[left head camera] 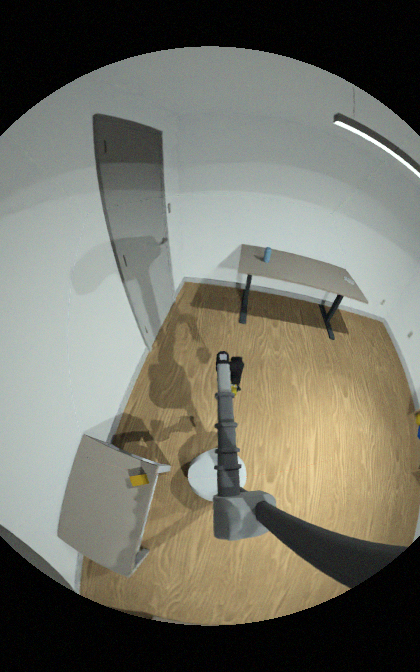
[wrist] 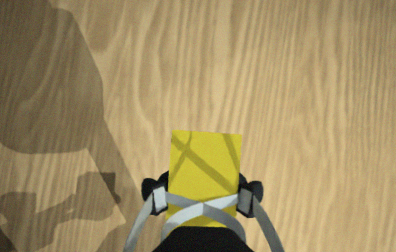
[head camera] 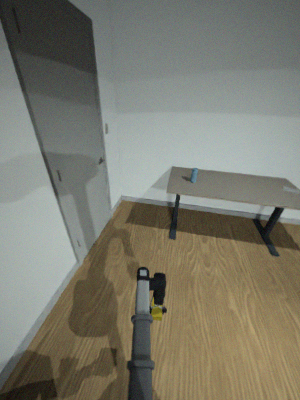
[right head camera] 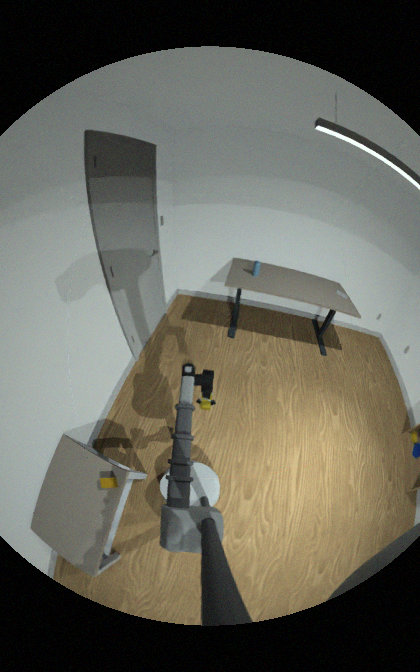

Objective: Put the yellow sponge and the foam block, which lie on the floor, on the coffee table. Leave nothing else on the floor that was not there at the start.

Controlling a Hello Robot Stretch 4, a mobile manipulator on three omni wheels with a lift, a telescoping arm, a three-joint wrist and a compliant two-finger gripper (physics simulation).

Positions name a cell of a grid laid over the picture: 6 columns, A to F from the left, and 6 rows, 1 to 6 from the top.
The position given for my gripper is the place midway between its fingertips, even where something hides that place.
In view: my gripper (wrist: D5), a coffee table (left head camera: B5) and a long desk (right head camera: D3).
The coffee table shows as well in the right head camera view (right head camera: B5). The long desk also shows in the left head camera view (left head camera: E3).
